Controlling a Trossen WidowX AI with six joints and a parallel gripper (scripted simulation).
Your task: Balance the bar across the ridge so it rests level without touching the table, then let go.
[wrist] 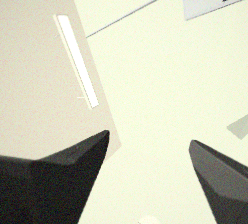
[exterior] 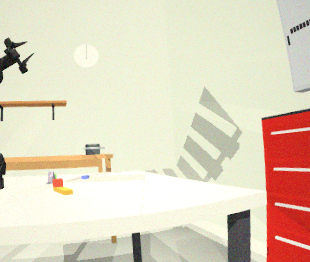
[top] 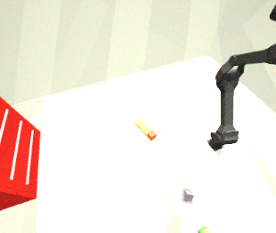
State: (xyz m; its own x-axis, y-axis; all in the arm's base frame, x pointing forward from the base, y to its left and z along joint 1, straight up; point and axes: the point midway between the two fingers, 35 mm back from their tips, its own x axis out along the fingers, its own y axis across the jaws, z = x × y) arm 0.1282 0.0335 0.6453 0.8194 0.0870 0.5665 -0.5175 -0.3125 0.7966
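Now: the yellow bar 65 cm below my gripper tip, 21 cm to the right of it and 14 cm ahead of it. Also, from my gripper tip: green-edged piece (65 cm below, 26 cm to the left, 10 cm ahead); then blue block (66 cm below, 28 cm ahead, 25 cm to the left).
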